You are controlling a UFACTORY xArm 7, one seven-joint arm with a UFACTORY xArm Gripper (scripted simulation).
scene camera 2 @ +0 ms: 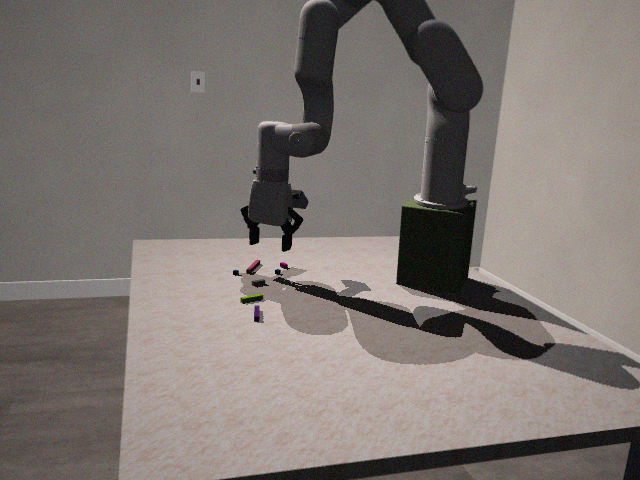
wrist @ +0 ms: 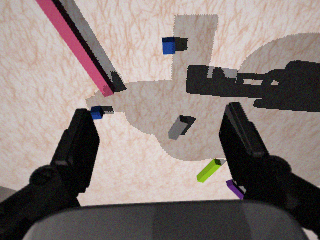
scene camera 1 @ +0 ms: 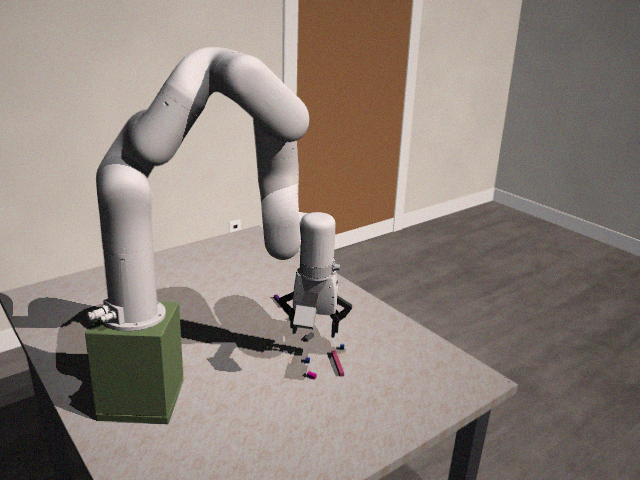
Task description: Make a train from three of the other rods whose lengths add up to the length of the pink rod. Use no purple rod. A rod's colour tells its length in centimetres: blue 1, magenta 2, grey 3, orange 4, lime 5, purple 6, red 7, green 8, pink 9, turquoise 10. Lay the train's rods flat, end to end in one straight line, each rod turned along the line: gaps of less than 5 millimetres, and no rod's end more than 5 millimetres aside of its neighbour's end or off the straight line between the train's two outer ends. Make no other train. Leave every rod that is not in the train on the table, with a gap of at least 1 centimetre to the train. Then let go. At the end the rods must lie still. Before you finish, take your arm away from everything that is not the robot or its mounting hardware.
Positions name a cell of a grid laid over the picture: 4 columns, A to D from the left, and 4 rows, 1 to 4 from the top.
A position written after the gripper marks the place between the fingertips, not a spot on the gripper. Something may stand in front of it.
gripper: scene camera 2 B3; wrist B3; scene camera 1 B3
